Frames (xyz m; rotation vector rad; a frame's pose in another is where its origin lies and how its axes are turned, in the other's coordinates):
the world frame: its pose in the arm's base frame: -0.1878 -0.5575 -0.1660 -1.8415 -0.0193 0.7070
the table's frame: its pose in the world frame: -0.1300 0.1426 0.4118 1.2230 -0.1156 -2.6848
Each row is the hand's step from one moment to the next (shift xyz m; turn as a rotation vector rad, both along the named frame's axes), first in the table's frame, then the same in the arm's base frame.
Working: the table's frame: its pose in the arm's base frame: -0.5352 -0.3060 -0.3174 0.3942 -1.3754 -0.9967

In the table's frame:
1: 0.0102 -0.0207 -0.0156 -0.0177 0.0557 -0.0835
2: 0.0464 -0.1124 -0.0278 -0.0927 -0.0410 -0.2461
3: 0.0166 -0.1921 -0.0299 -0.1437 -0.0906 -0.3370
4: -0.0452 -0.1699 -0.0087 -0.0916 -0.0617 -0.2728
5: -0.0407 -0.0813 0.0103 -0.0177 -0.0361 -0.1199
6: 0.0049 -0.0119 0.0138 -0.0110 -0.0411 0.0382
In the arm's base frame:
1: 0.0060 -0.0242 -0.0125 0.0992 0.0192 0.0132
2: -0.0192 -0.1069 -0.0613 0.2244 -0.0265 -0.1407
3: -0.0421 -0.1290 -0.1402 0.2969 -0.0426 -0.2290
4: -0.0470 -0.0624 -0.1577 0.2417 -0.0471 -0.1612
5: -0.0338 -0.0107 -0.0844 0.1005 -0.0431 -0.0635
6: -0.0176 -0.0062 -0.0030 -0.0488 -0.0027 -0.0297

